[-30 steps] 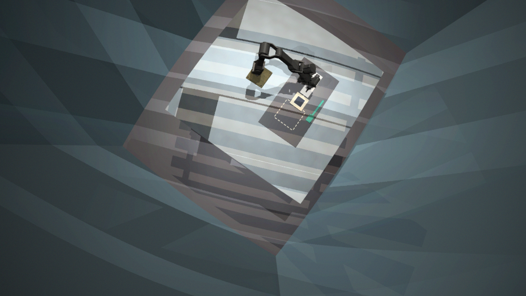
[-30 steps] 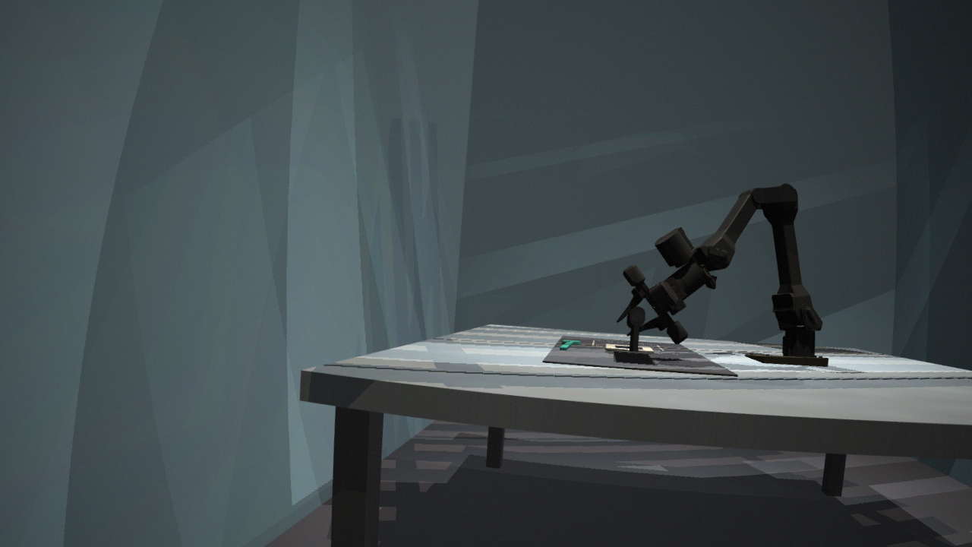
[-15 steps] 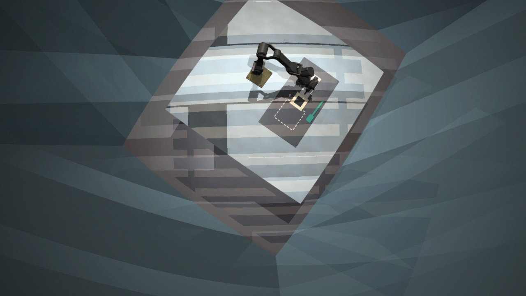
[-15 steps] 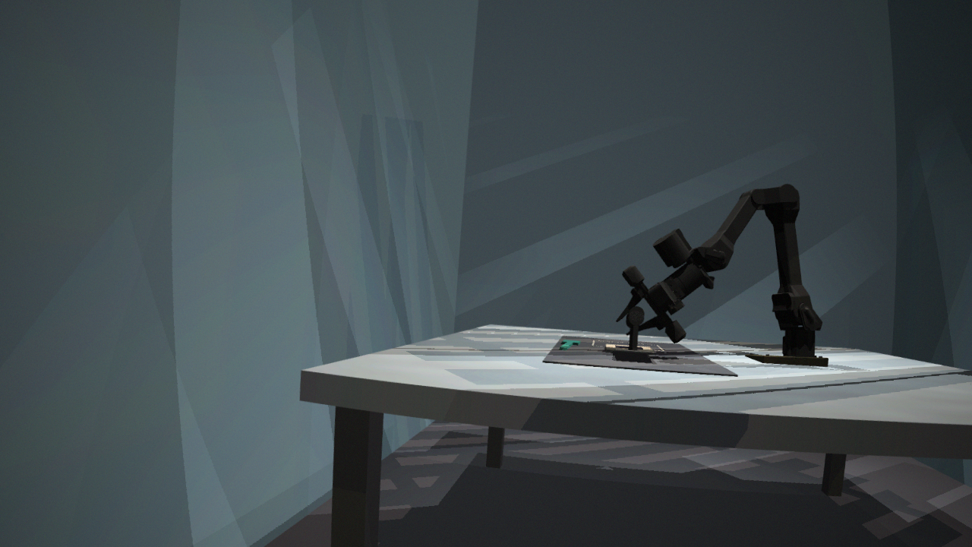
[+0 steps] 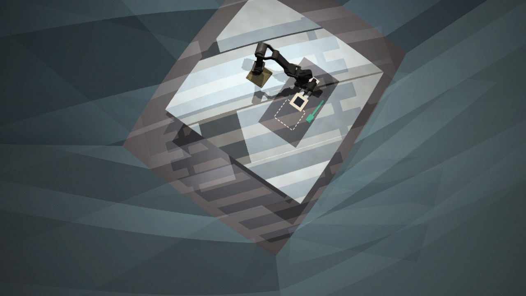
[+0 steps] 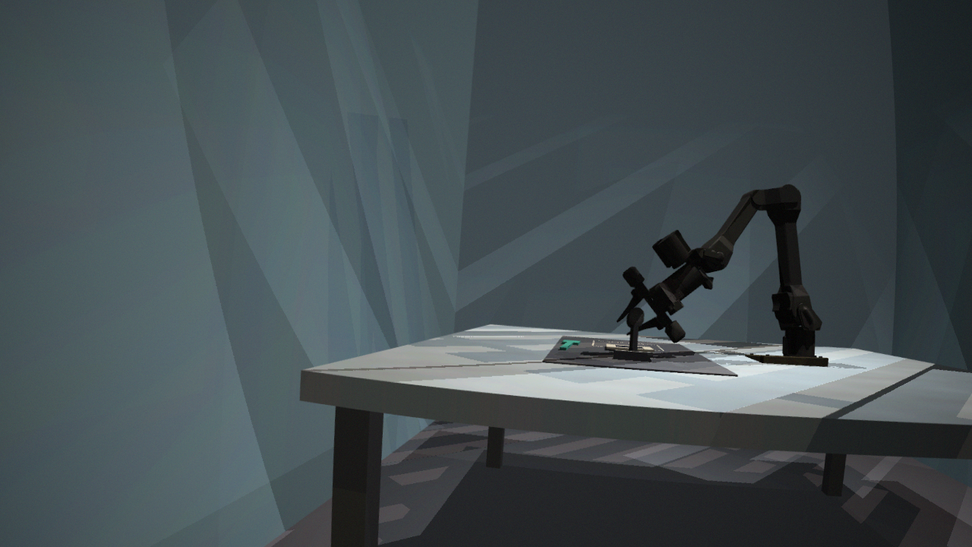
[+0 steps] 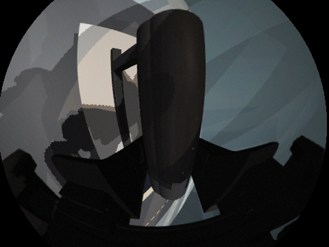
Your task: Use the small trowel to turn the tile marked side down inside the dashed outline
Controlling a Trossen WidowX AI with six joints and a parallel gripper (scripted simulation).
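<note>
Right now my gripper tip is 110 mm to the left of the tile, 50 mm above it and 10 mm past it. Also, from my gripper tip: flat tool: 130 mm ahead, 90 mm to the right, 50 mm below; then dark mat: 90 mm to the right, 80 mm below, 10 mm behind.
</note>
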